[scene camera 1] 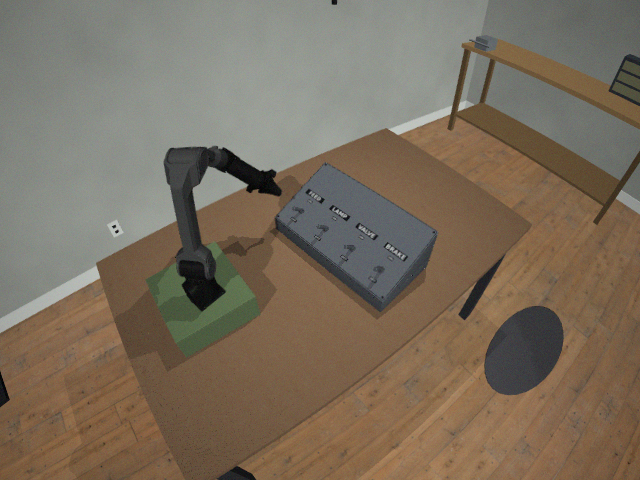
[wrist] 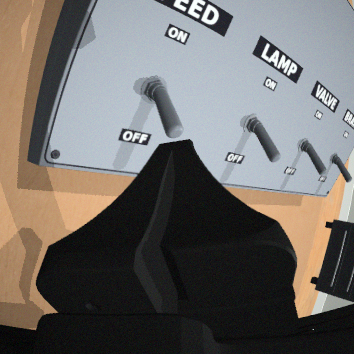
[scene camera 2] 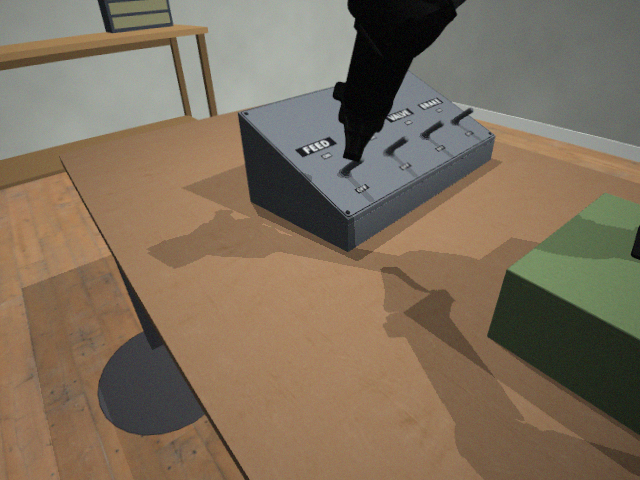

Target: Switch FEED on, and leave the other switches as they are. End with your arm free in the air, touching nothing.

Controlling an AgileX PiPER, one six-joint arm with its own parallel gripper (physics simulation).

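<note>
The grey switch panel [scene camera 1: 361,206] [scene camera 2: 294,116] [wrist: 115,55] carries four levers in a row. The FEED lever [scene camera 1: 297,210] [scene camera 2: 351,168] [wrist: 166,111] leans the same way as the others, toward its OFF label. The LAMP lever [scene camera 1: 322,227] [scene camera 2: 397,146] [wrist: 264,140], VALVE lever [scene camera 1: 349,249] [scene camera 2: 432,129] [wrist: 313,157] and BRAKE lever [scene camera 1: 378,270] [scene camera 2: 462,116] [wrist: 341,168] also lean to OFF. My gripper [scene camera 1: 279,193] [scene camera 2: 352,157] [wrist: 178,161] is shut and empty. Its tip is in the air near the FEED lever's free end, with a gap showing in scene camera 1; in scene camera 2 it overlaps that end.
The panel stands on a brown table [scene camera 1: 310,372] [scene camera 2: 289,361]. The arm's base stands on a green block [scene camera 1: 217,328] [scene camera 2: 563,310]. A wooden bench [scene camera 1: 558,69] [scene camera 2: 103,43] stands in the background, away from the table. A dark round disc [scene camera 1: 524,351] [scene camera 2: 149,392] is at floor level beside the table.
</note>
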